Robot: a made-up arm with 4 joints.
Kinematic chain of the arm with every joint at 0, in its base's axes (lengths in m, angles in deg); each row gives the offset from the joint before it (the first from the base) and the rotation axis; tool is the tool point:
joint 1: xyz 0 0 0.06 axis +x
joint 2: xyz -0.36 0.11 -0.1 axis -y
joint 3: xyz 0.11 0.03 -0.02 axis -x
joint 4: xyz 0.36 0 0.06 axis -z
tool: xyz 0.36 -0.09 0
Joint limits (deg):
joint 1: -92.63..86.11
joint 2: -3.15..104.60
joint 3: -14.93..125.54
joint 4: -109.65..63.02
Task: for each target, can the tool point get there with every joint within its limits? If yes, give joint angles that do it. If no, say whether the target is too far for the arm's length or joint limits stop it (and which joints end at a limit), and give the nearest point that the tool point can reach.
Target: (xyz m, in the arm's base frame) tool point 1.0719 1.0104 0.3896
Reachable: no: too far | nearest point 0.3886 0.4302 0.2003 | short by 0.916 m
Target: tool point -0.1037 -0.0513 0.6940
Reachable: yes | joints -2.02 68.24 -1.81 20.77
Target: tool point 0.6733 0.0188 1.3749
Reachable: no: too far | nearest point 0.1584 0.0086 0.6633 | short by 0.878 m
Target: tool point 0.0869 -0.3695 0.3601
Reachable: yes | joints 33.13 49.22 -3.44 35.50
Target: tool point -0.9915 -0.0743 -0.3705
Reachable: no: joint limits stop it (at a limit: joint 1, joint 2, joint 4) | nearest point -0.8007 0.3428 -0.2530 | short by 0.473 m
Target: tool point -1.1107 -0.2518 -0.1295
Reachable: no: joint limits stop it (at a limit: joint 1, joint 2, joint 4) | nearest point -0.7944 -0.3596 0.0544 | short by 0.381 m
